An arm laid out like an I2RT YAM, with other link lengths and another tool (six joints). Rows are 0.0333 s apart.
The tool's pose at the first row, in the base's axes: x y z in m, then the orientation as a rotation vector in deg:
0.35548, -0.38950, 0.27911, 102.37, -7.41, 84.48
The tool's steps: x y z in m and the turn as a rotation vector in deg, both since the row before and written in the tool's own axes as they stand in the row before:
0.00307, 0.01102, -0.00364, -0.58, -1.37, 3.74
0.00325, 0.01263, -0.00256, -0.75, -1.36, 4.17
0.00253, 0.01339, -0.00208, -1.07, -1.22, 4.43
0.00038, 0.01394, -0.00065, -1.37, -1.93, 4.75
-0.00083, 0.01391, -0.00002, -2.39, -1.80, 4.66
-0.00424, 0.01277, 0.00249, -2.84, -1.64, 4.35
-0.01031, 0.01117, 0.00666, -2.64, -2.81, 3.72
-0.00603, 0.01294, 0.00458, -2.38, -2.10, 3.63
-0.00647, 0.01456, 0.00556, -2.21, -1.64, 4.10
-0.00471, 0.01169, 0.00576, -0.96, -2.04, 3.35
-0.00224, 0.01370, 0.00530, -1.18, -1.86, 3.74
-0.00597, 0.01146, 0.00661, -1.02, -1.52, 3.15
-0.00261, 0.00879, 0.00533, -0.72, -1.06, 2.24
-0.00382, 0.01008, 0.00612, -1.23, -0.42, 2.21
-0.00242, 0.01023, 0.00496, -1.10, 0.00, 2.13
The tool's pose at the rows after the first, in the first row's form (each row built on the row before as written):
0.34768, -0.39347, 0.28733, 103.57, -11.96, 85.71
0.33954, -0.39951, 0.29593, 104.59, -17.09, 87.11
0.33068, -0.40693, 0.30344, 105.16, -22.70, 88.59
0.32151, -0.41634, 0.30814, 105.96, -29.23, 89.42
0.31205, -0.42628, 0.31055, 105.70, -36.37, 89.61
0.30390, -0.43700, 0.30812, 104.77, -43.43, 89.30
0.29824, -0.44894, 0.29809, 104.92, -50.24, 87.60
0.28997, -0.45972, 0.29175, 104.44, -56.45, 86.43
0.28048, -0.47126, 0.28391, 103.37, -62.82, 85.88
0.27334, -0.48091, 0.27699, 103.60, -67.90, 85.48
0.26421, -0.49128, 0.27152, 103.27, -73.45, 85.14
0.25763, -0.49971, 0.26171, 102.82, -78.13, 84.78
0.25262, -0.50665, 0.25545, 102.43, -81.45, 84.49
0.24694, -0.51388, 0.24714, 101.07, -84.67, 84.10
0.24039, -0.52046, 0.24015, 99.36, -87.51, 84.05

